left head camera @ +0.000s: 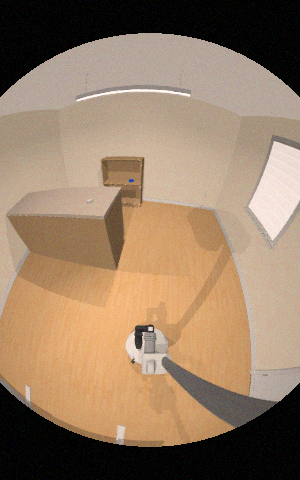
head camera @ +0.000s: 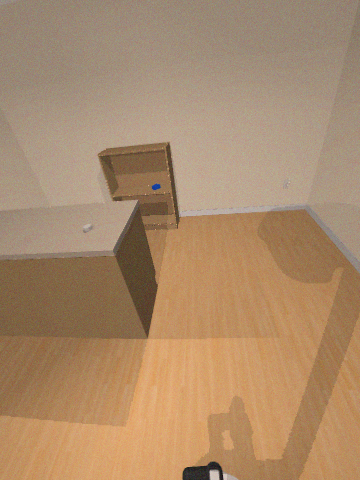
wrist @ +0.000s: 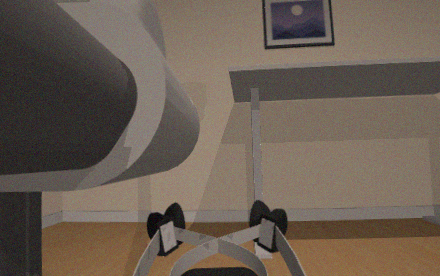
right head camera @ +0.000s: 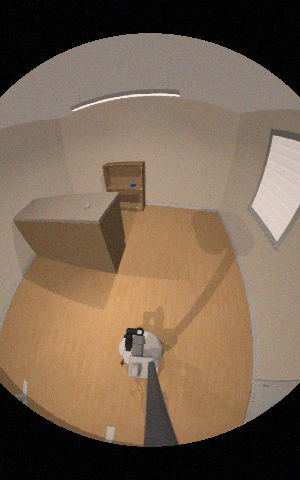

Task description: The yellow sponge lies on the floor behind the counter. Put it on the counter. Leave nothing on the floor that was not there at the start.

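Places are measured from the robot's base along level axes (x down, y left, z ahead), in centimetres.
Where they show: gripper, fingertip midpoint: (left head camera: pixel 138 364) (wrist: pixel 217 218) (right head camera: pixel 127 366).
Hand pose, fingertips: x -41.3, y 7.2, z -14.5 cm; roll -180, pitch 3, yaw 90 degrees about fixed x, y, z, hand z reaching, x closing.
After its pixels a point has its place.
The counter (head camera: pixel 55 295) {x -51.8, y 95.6, z 96.4 cm} (left head camera: pixel 65 237) {x -53.2, y 100.2, z 96.7 cm} (right head camera: pixel 65 242) {x -51.0, y 103.3, z 96.9 cm} stands ahead on the left, with a pale top and brown sides. It hides the floor behind it. The yellow sponge cannot be made out in any view. A small tan bit (head camera: pixel 157 278) shows at the lower right edge of the counter in the head camera view; it is too small to name. My gripper (wrist: pixel 217 218) {x -41.3, y 7.2, z -14.5 cm} is open in the wrist view, its two dark fingertips wide apart with nothing between them. It is far from the counter.
A small white object (head camera: pixel 87 228) {x -90.1, y 65.2, z 114.7 cm} (left head camera: pixel 90 201) {x -89.3, y 64.3, z 115.0 cm} (right head camera: pixel 87 206) {x -89.8, y 64.7, z 115.2 cm} lies on the counter top. A brown shelf unit (head camera: pixel 174 190) {x -45.7, y 22.1, z 265.8 cm} holding a blue object (head camera: pixel 156 187) {x -54.8, y 43.8, z 259.4 cm} (left head camera: pixel 131 180) {x -54.6, y 43.0, z 260.5 cm} (right head camera: pixel 133 185) {x -53.9, y 42.4, z 259.9 cm} stands at the back wall. A grey table (wrist: pixel 330 82) {x -89.8, y 70.7, z -144.3 cm} stands beyond the gripper, under a framed picture (wrist: pixel 298 22) {x -152.7, y 67.6, z -191.2 cm}.
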